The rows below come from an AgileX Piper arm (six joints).
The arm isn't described. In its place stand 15 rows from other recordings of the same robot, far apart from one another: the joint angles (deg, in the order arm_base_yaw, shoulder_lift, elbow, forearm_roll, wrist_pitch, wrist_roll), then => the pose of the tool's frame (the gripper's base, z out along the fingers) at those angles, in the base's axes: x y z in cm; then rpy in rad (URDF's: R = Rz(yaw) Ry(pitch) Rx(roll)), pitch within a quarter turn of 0, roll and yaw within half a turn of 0.
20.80 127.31 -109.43 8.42 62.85 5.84 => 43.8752 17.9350 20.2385 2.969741 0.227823 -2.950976
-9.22 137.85 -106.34 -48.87 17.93 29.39 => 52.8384 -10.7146 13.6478 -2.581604 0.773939 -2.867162
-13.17 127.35 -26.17 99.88 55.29 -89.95 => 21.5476 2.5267 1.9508 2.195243 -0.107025 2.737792
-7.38 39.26 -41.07 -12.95 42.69 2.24 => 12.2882 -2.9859 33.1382 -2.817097 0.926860 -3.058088
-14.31 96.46 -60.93 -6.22 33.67 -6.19 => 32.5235 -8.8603 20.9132 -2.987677 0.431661 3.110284
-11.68 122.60 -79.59 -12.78 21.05 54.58 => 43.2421 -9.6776 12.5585 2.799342 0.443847 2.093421
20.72 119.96 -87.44 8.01 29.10 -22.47 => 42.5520 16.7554 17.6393 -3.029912 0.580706 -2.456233
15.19 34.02 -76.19 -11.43 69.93 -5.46 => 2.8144 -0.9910 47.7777 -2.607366 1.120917 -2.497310
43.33 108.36 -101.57 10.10 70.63 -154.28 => 28.3865 28.8478 30.7566 -2.845135 -0.192551 0.245674
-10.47 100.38 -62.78 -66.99 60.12 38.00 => 31.4770 -13.2024 22.6822 -2.177808 0.240816 3.083448
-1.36 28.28 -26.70 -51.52 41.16 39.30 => 8.8068 -4.8990 29.4573 -2.479517 1.091182 -3.030642
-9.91 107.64 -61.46 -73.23 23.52 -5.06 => 36.9791 -9.9903 16.9025 -2.340692 -0.127320 -2.177748
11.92 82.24 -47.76 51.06 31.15 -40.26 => 26.8808 9.4165 23.9670 2.648278 0.644245 -3.061217
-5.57 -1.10 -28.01 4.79 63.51 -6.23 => -0.7979 0.7611 27.0552 -3.089083 1.059803 -3.092875
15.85 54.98 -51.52 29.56 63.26 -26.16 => 14.5334 8.2939 33.5566 2.814235 0.631153 -2.634701
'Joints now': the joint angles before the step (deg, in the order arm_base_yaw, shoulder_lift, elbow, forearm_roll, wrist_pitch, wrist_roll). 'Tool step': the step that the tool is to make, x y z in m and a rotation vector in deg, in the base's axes. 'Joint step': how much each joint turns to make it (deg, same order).
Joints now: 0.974 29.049 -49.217 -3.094 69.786 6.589
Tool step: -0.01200 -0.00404 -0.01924 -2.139 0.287 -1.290
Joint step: 0.013 -4.354 4.698 -2.587 0.001 0.298
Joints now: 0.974 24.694 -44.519 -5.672 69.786 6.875
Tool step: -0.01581 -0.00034 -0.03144 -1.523 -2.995 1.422
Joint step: 0.002 -8.077 8.021 -0.174 -3.094 -1.774
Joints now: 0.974 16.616 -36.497 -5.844 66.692 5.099
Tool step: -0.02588 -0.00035 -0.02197 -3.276 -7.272 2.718
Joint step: 0.000 -11.574 5.328 0.000 -1.375 -4.239
